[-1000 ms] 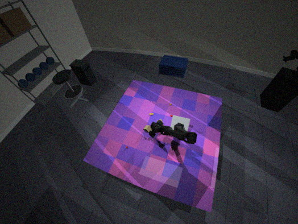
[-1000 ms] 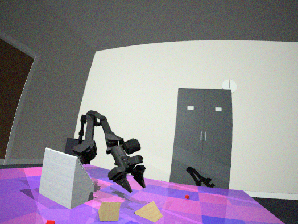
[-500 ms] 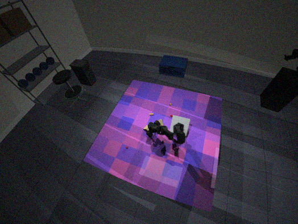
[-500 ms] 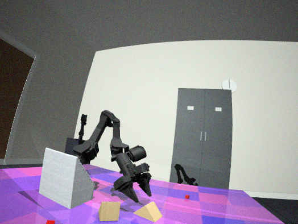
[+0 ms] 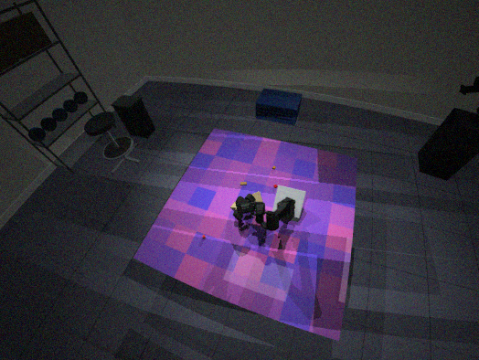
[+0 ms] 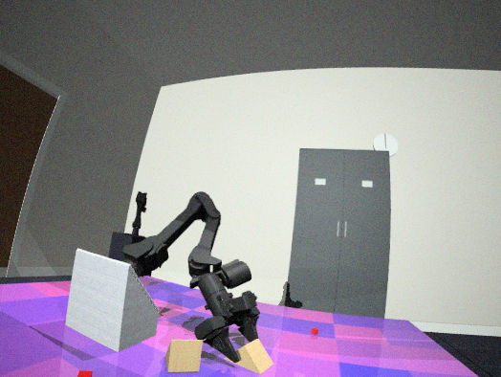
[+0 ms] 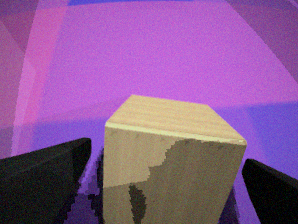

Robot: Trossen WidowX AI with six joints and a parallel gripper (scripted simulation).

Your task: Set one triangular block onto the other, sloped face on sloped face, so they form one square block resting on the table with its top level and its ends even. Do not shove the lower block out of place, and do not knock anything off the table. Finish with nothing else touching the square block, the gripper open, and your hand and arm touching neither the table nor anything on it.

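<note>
Right now my gripper tip is 1 cm below the triangular block. Also, from my gripper tip: flat tan piece (5 cm ahead, 20 cm to the right, 1 cm below).
</note>
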